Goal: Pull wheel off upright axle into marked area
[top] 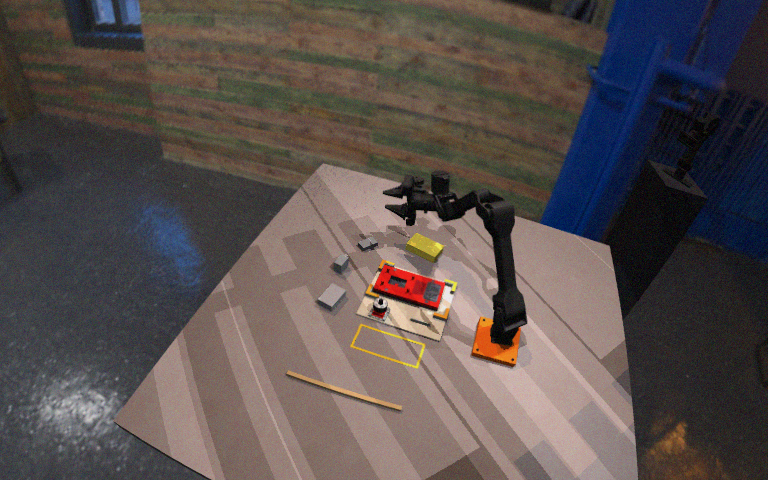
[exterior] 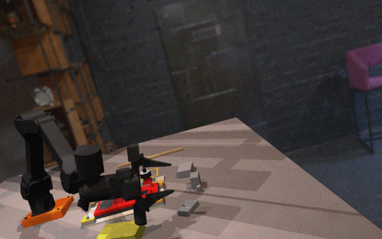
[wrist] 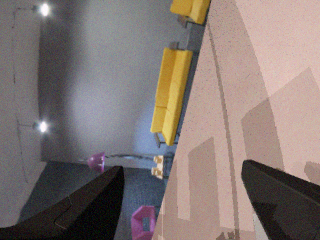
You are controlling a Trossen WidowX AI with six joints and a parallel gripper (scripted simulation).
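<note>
The black wheel lies 70 mm behind my gripper tip, 360 mm to the left of it and 100 mm below it. Also, from my gripper tip: wooden stick: 30 mm behind, 640 mm to the left, 130 mm below; yellow block: 160 mm behind, 50 mm to the left, 120 mm below.
</note>
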